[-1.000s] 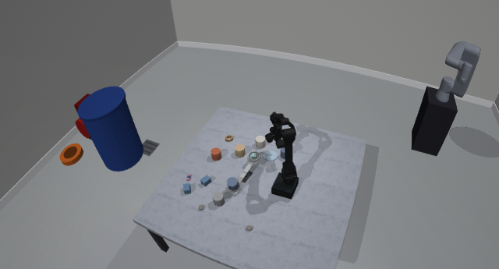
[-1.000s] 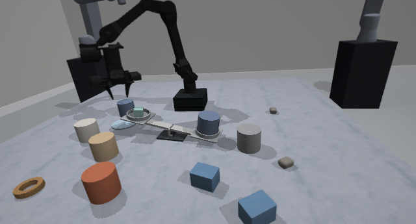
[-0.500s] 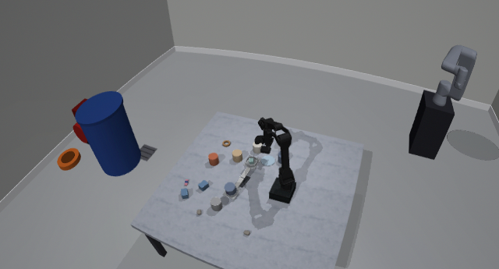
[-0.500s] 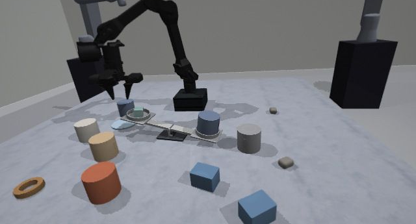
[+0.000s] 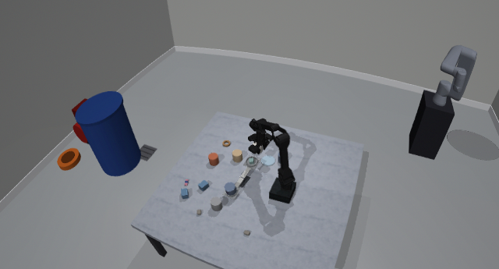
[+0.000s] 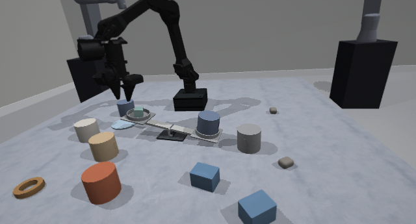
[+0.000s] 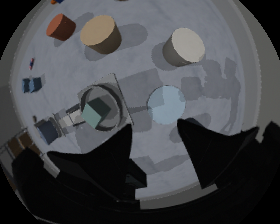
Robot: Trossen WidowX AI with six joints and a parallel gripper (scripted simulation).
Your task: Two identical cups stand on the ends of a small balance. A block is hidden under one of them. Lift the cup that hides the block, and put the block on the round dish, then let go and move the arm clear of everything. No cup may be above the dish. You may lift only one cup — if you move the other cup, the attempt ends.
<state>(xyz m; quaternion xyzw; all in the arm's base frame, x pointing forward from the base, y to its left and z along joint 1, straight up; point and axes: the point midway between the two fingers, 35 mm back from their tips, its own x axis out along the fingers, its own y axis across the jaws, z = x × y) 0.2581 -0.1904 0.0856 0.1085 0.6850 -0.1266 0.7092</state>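
My gripper tip is 80 mm to the right of the small pale green block, 40 mm short of it and 30 mm above it. From my gripper tip the other things lie so: cream cylinder: 110 mm to the right, 80 mm below, 70 mm ahead; pale blue round dish: 110 mm below, 40 mm to the right, 30 mm behind; tan cylinder: 180 mm ahead, 80 mm below, 40 mm to the left.
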